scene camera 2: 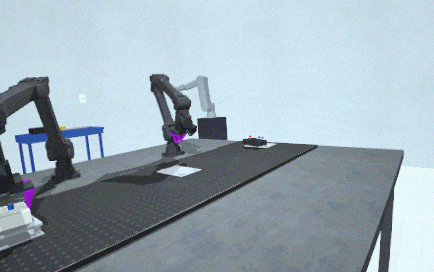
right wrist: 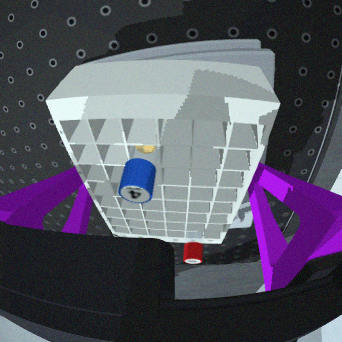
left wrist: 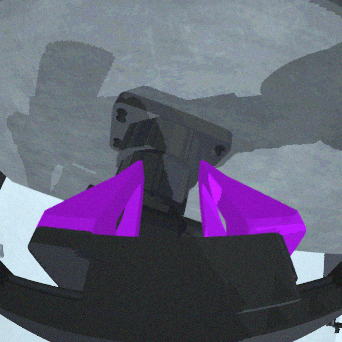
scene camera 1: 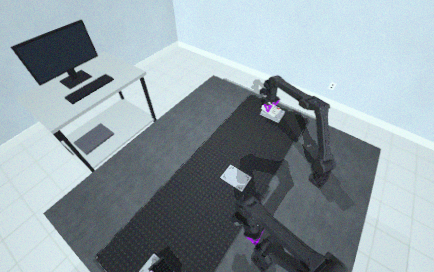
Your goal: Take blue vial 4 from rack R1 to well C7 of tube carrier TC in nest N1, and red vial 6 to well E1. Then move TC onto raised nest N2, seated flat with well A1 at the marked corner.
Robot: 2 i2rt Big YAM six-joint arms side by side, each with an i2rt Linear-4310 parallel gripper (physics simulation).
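Where they show: left gripper, fingertip midpoint: point(scene camera 2: 178, 142) point(left wrist: 170, 169) point(scene camera 1: 256, 241); right gripper, fingertip midpoint: point(right wrist: 170, 168) point(scene camera 1: 270, 109); left arm's base, link origin: point(scene camera 2: 173, 154) point(left wrist: 167, 134) point(scene camera 1: 264, 257); right arm's base, link origin: point(scene camera 2: 66, 177) point(scene camera 1: 318, 178).
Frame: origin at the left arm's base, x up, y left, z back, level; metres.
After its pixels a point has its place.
Note:
The tube carrier TC point(scene camera 2: 16, 219) {y -0.777, x 0.074, z -0.741 m} point(right wrist: 135, 107) {y -0.783, x 0.086, z -0.735 m}, a white grid block, rests on a layered grey base point(scene camera 2: 36, 232) {y -0.743, x 0.023, z -0.722 m} point(right wrist: 266, 62) {y -0.839, x 0.045, z -0.750 m}; whether it is fully flat and where the marked corner lies I cannot tell. Blue vial 4 point(right wrist: 137, 181) {y -0.787, x 0.102, z -0.716 m} and a red vial point(right wrist: 193, 253) {y -0.823, x 0.094, z -0.640 m} stand in it; their exact wells and the red one's number are unclear. My right gripper point(scene camera 1: 270, 106) {y -0.800, x 0.060, z -0.681 m} point(right wrist: 170, 168) {y -0.800, x 0.060, z -0.681 m} is open, its fingers at either side of the carrier. My left gripper point(scene camera 1: 254, 239) {y -0.001, x 0.084, z -0.079 m} point(scene camera 2: 178, 138) {y -0.001, x 0.084, z -0.079 m} point(left wrist: 170, 169) {y -0.001, x 0.084, z -0.079 m} is partly open and empty, away from the carrier. Black rack R1 point(scene camera 1: 170, 264) {y 0.392, x 0.050, z -0.268 m} point(scene camera 2: 254, 142) {y 0.394, x 0.046, z -0.301 m} shows red and blue caps in scene camera 2.
A flat white nest plate point(scene camera 1: 235, 178) {y -0.182, x 0.017, z -0.424 m} point(scene camera 2: 179, 171) {y -0.196, x 0.017, z -0.448 m} lies mid-table on the dark perforated mat point(scene camera 1: 165, 200) {y 0.236, x 0.013, z -0.579 m} point(scene camera 2: 135, 215) {y -0.504, x 0.013, z -0.764 m}. Another white plate point(scene camera 1: 148, 263) {y 0.471, x 0.020, z -0.346 m} point(scene camera 2: 272, 145) {y 0.502, x 0.016, z -0.346 m} lies at the rack. A desk with a monitor point(scene camera 1: 57, 52) stands beyond the table.

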